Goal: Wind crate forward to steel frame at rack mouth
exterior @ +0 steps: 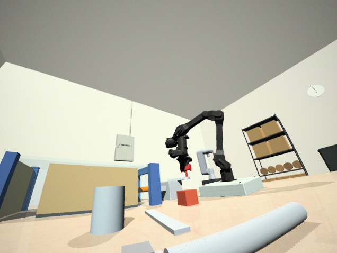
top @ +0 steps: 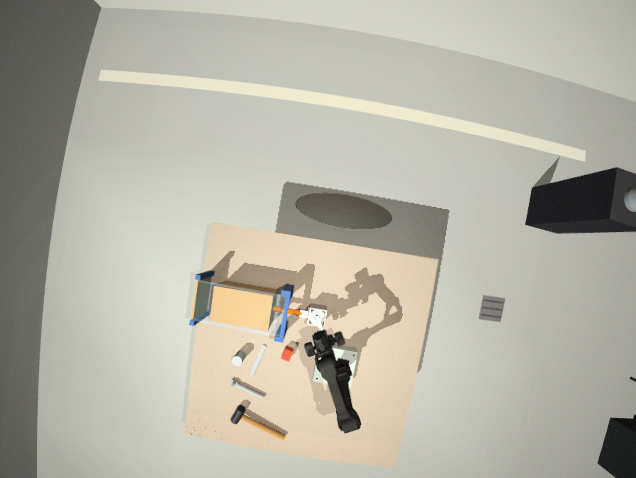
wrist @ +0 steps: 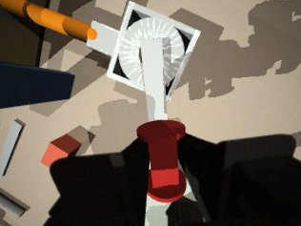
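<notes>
Right now my gripper tip is 10 mm short of the winch crank handle, 20 mm to the left of it and 30 mm above it. The rest, counted from my gripper tip: winch: 30 mm ahead, 80 mm to the right, 100 mm below; blue frame: 210 mm ahead, 60 mm to the right, 20 mm below; red knob: 10 mm behind, 10 mm to the left.
</notes>
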